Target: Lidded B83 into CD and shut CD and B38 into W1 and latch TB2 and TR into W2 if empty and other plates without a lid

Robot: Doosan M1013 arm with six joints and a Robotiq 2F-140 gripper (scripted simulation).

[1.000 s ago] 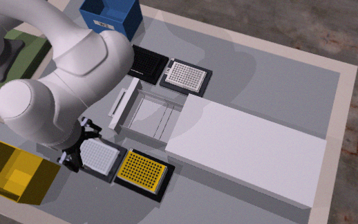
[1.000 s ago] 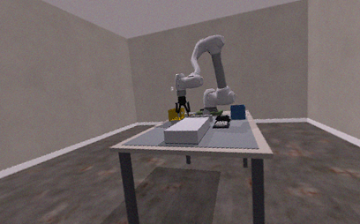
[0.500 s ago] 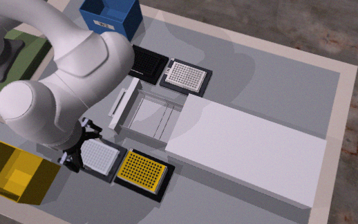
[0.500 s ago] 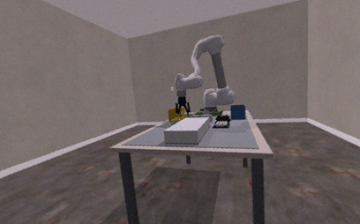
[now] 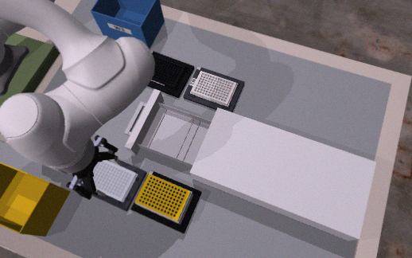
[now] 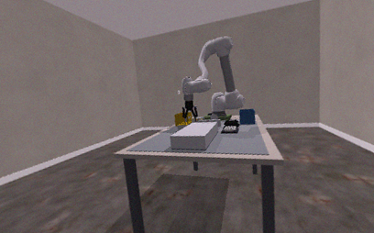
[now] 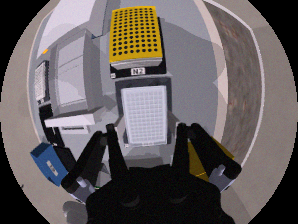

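Now: hand 2 cm above the flat grey lid. From my hand the other things lie so: yellow tip rack: 16 cm ahead, 2 cm to the right; then clear assay plate: 4 cm below; then yellow bin W1: 20 cm behind, 11 cm to the right, 2 cm below.
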